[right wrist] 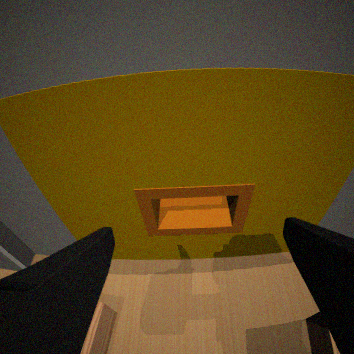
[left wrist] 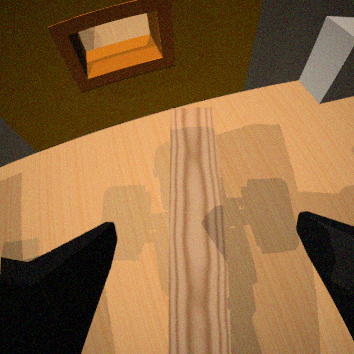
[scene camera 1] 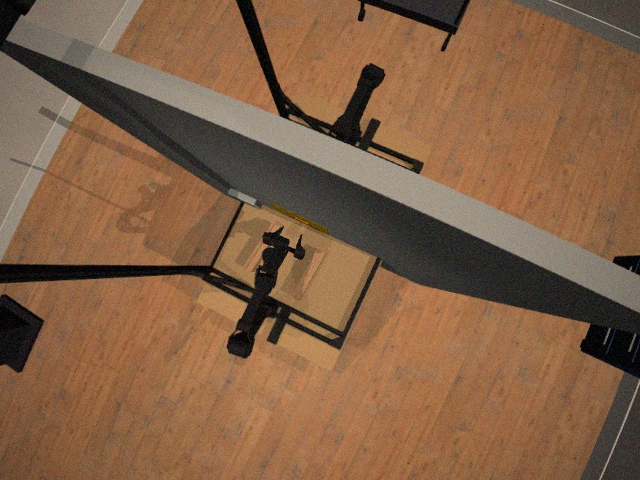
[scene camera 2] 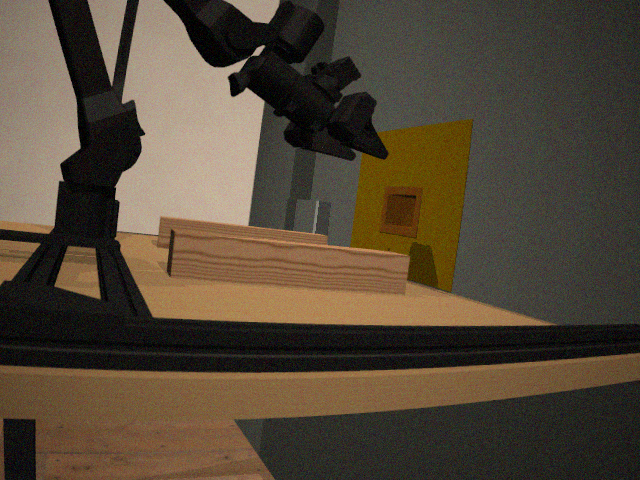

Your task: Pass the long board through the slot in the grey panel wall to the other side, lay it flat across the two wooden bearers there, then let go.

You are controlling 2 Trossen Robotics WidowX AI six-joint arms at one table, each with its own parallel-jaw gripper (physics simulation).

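Note:
The long board [left wrist: 195, 225] lies flat on the table on the left arm's side, its far end near the wall's foot. My left gripper [left wrist: 208, 227] is open above it, one finger either side, holding nothing. The grey panel wall [scene camera 1: 320, 180] [scene camera 2: 542, 206] [right wrist: 175, 35] carries a yellow panel [scene camera 2: 434, 165] [right wrist: 195, 125] with a brown-framed slot [scene camera 2: 400, 230] [left wrist: 166, 35] [right wrist: 195, 191]; no board shows in the slot. My right gripper [scene camera 1: 291, 233] [scene camera 2: 369, 155] [right wrist: 199, 232] is open and empty, facing the slot. Below it, two wooden bearers, the near one [scene camera 2: 289, 263] and the far one [scene camera 2: 237, 228], stand parallel.
A pale block [scene camera 1: 242, 197] [left wrist: 324, 60] stands at the wall beside the yellow panel. Black frame rails [scene camera 2: 310, 343] run along the table edge. The left arm [scene camera 1: 356, 103] is partly hidden behind the wall in scene camera 1. Arm shadows fall on the board and table.

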